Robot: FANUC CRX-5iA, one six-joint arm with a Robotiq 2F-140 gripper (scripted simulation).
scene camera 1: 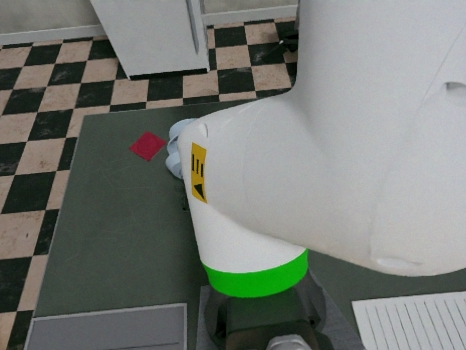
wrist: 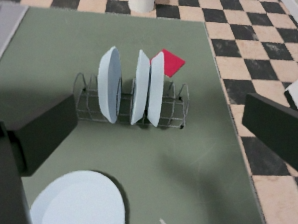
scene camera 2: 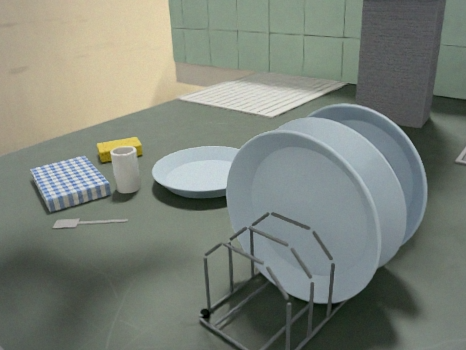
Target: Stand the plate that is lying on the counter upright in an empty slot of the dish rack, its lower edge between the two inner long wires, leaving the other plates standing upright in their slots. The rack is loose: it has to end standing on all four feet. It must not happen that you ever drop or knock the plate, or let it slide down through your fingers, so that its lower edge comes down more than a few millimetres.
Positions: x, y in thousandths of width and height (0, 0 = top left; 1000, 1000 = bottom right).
Scene:
white cup: scene camera 2 269, 473; not seen in the wrist view (out of frame)

